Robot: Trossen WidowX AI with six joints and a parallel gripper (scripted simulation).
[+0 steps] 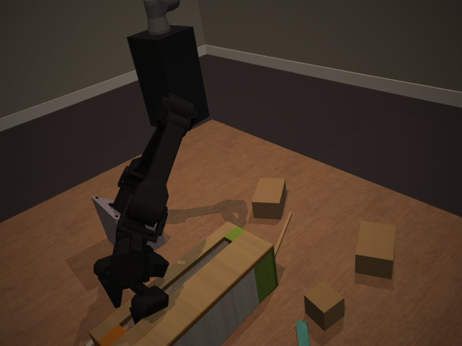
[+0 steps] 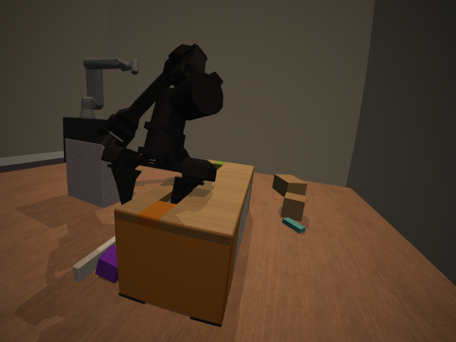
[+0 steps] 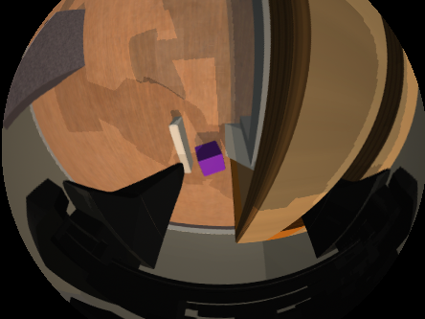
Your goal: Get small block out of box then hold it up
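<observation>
My gripper tip is now 50 mm to the left of the purple block and 40 mm above it. Also, from my gripper tip: thin stick (440 mm to the left, 80 mm below, 80 mm ahead); then teal strip (280 mm ahead, 210 mm to the left, 80 mm below); then wooden-topped box (110 mm to the left, 40 mm ahead, 20 mm below).
</observation>
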